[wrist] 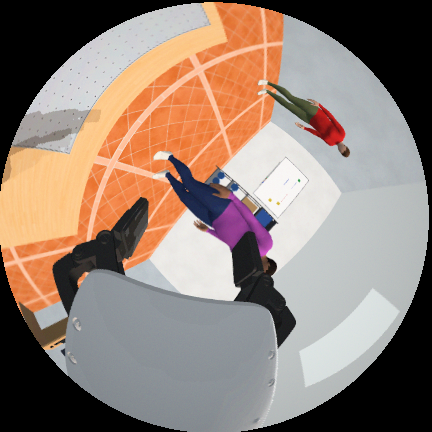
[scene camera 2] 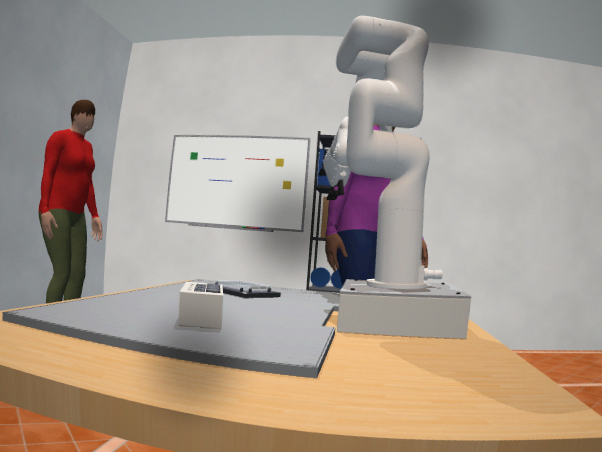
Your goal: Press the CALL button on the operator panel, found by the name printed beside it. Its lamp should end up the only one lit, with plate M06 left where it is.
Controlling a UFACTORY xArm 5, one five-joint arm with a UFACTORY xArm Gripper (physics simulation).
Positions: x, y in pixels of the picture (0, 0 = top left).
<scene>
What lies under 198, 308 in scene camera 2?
An operator panel.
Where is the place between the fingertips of my gripper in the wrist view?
194, 227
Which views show my gripper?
The wrist view and scene camera 2: all of them.
</scene>
